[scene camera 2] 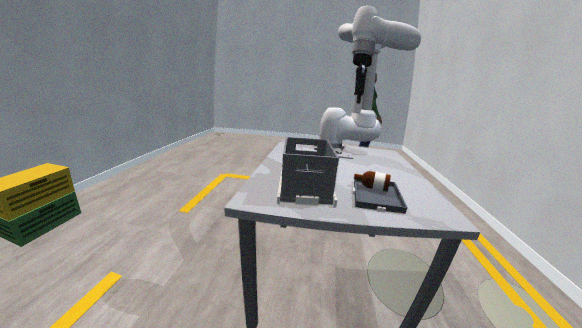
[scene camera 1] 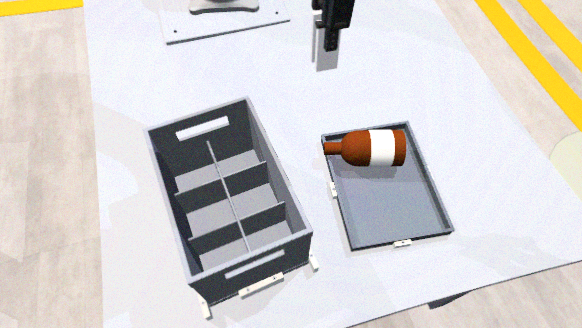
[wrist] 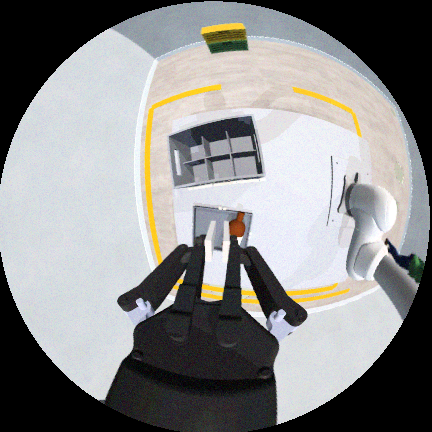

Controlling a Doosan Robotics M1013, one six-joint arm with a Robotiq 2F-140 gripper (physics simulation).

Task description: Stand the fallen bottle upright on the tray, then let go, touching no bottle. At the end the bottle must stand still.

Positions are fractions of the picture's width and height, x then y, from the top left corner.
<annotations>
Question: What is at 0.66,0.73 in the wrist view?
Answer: My gripper.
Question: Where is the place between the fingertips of my gripper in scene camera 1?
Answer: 0.56,0.20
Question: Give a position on a brown bottle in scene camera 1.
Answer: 0.64,0.45
</annotations>
